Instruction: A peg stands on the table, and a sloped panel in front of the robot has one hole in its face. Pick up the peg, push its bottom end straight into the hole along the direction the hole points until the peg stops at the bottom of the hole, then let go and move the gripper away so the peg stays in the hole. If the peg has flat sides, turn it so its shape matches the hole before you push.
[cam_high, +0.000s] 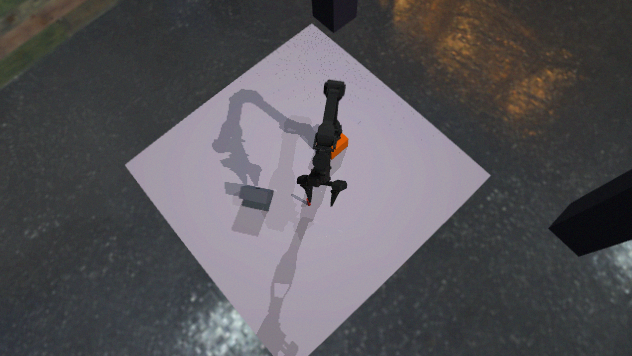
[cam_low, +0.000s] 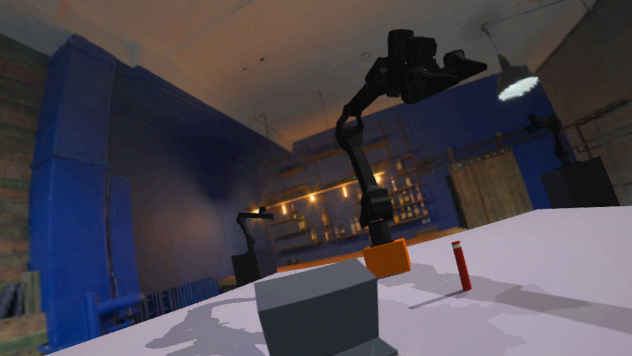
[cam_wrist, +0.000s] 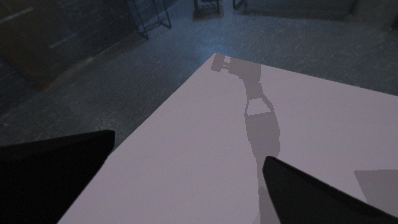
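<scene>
Right now the red peg is 20 mm behind my gripper tip, 120 mm to the right of it and 280 mm below it. The rest, counted from my gripper tip: grey sloped panel block (140 mm ahead, 310 mm to the right, 290 mm below).
</scene>
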